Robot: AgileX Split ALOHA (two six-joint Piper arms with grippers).
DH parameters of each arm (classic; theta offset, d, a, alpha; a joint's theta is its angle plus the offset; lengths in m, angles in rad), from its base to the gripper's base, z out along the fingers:
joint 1: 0 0.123 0 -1.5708
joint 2: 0.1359 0 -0.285 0
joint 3: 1.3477 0 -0.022 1.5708
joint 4: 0 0.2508 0 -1.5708
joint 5: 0 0 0.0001 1.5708
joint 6: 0 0.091 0 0
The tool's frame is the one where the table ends.
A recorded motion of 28 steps. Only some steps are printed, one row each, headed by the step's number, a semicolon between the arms.
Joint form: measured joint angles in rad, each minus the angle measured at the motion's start. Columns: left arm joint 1, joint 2, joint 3, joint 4, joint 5, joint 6; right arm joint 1, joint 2, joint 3, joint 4, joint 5, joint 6.
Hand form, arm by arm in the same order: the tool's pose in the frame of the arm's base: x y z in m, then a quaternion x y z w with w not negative. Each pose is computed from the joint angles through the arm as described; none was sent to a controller.
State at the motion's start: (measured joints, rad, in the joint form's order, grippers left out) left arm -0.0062 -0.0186 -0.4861 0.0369 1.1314 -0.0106; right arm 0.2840 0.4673 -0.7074 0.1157 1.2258 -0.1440
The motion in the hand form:
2: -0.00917 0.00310 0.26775 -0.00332 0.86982 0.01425 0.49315; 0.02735 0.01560 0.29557 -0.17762 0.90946 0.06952 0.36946
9: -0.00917 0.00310 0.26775 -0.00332 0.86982 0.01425 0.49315; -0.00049 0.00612 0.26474 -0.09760 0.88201 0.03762 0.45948
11: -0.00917 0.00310 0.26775 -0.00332 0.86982 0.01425 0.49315; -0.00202 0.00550 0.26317 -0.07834 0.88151 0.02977 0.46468
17: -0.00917 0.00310 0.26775 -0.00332 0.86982 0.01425 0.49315; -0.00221 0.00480 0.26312 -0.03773 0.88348 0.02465 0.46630
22: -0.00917 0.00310 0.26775 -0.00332 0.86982 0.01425 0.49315; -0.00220 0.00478 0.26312 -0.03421 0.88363 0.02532 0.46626
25: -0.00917 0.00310 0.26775 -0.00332 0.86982 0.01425 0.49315; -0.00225 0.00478 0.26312 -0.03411 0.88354 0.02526 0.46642
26: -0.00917 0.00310 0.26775 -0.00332 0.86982 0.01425 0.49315; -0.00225 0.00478 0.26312 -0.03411 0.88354 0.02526 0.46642
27: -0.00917 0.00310 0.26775 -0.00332 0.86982 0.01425 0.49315; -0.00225 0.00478 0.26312 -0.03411 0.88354 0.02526 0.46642
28: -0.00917 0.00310 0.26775 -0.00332 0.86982 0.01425 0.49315; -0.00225 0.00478 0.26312 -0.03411 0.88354 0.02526 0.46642
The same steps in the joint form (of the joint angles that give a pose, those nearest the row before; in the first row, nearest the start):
2: 0.0000 0.0000 0.0000 0.0000 0.0000 0.0000; -0.0401 -0.1544 0.0981 -0.0146 -0.0359 0.0023
9: 0.0000 0.0000 0.0000 0.0000 0.0000 0.0000; -0.1746 -0.4260 0.2323 -0.0413 -0.0896 0.0366
11: 0.0000 0.0000 0.0000 0.0000 0.0000 0.0000; -0.2066 -0.4423 0.2378 -0.0473 -0.0897 0.0479
17: 0.0000 0.0000 0.0000 0.0000 0.0000 0.0000; -0.2533 -0.4459 0.2378 -0.0567 -0.0897 0.0927
22: 0.0000 0.0000 0.0000 0.0000 0.0000 0.0000; -0.2555 -0.4459 0.2378 -0.0570 -0.0896 0.0985
25: 0.0000 0.0000 0.0000 0.0000 0.0000 0.0000; -0.2557 -0.4463 0.2378 -0.0570 -0.0896 0.0984
26: 0.0000 0.0000 0.0000 0.0000 0.0000 0.0000; -0.2557 -0.4463 0.2378 -0.0570 -0.0896 0.0984
27: 0.0000 0.0000 0.0000 0.0000 0.0000 0.0000; -0.2557 -0.4463 0.2378 -0.0570 -0.0896 0.0984
28: 0.0000 0.0000 0.0000 0.0000 0.0000 0.0000; -0.2557 -0.4463 0.2378 -0.0570 -0.0896 0.0984

